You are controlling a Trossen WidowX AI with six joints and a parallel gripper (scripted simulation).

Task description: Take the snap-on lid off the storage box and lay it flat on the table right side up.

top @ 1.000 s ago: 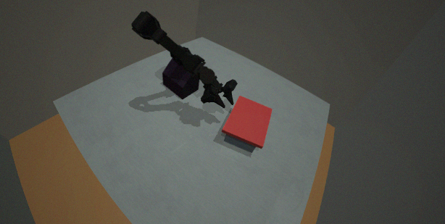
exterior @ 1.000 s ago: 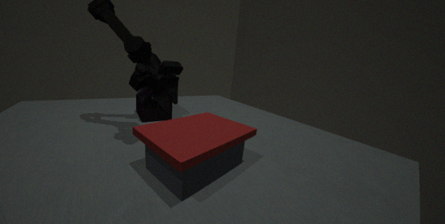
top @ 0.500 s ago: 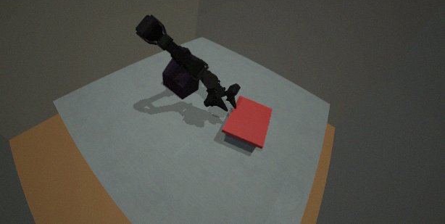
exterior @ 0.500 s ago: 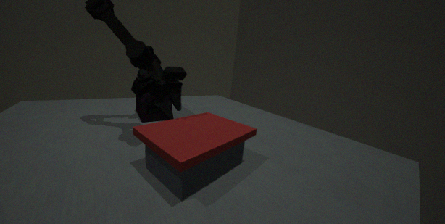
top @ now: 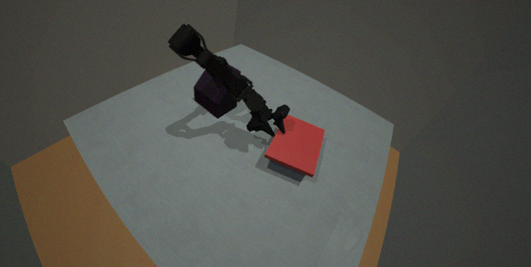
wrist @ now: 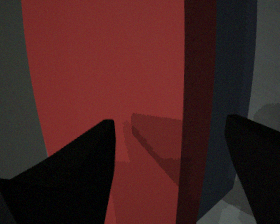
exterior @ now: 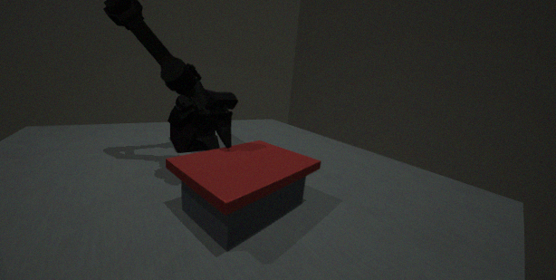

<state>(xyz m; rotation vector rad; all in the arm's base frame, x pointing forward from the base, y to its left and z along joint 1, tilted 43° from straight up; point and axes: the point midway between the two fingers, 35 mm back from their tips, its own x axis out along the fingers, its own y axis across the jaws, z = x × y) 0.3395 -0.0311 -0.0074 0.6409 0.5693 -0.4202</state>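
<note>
My gripper tip is now 7 cm short of the red lid and 3 cm to the right of it. The rest, counted from my gripper tip: storage box 7 cm ahead, 4 cm below, 3 cm to the left.
</note>
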